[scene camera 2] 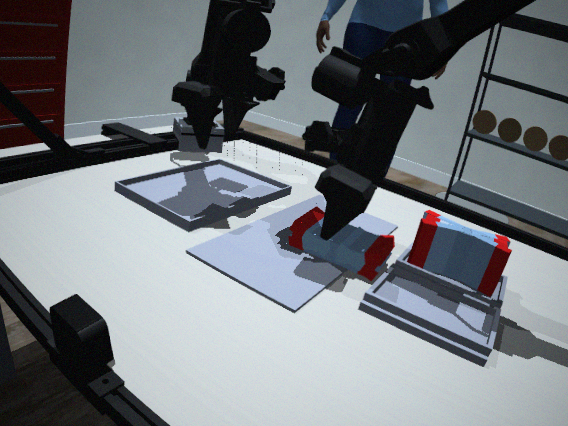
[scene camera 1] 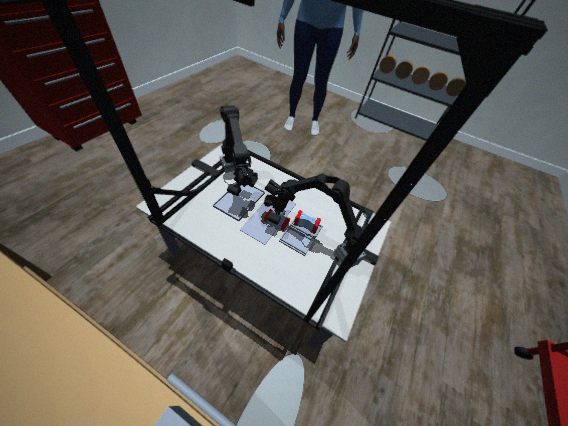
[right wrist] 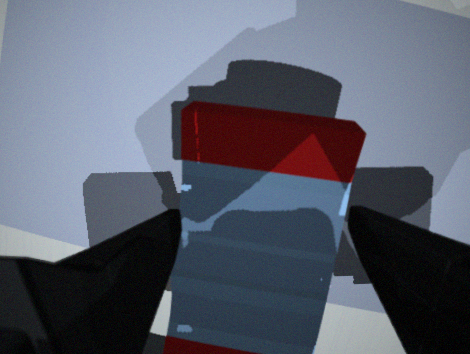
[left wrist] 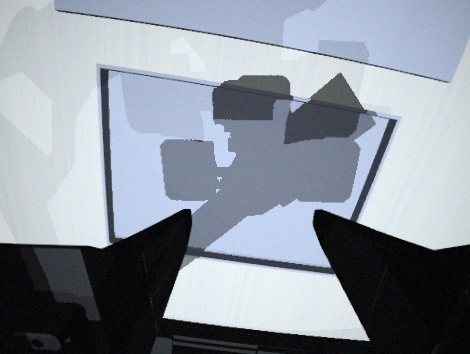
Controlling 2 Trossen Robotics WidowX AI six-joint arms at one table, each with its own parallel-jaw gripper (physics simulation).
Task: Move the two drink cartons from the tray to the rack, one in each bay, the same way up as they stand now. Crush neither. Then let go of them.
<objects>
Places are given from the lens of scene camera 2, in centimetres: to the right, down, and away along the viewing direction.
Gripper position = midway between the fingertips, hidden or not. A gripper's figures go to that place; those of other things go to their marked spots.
my left gripper [scene camera 2: 216, 144]: -11, -11, 64
my right gripper [scene camera 2: 330, 229]: 6, 2, 56
flat grey mat [scene camera 2: 258, 256]: -3, 5, 52
</objects>
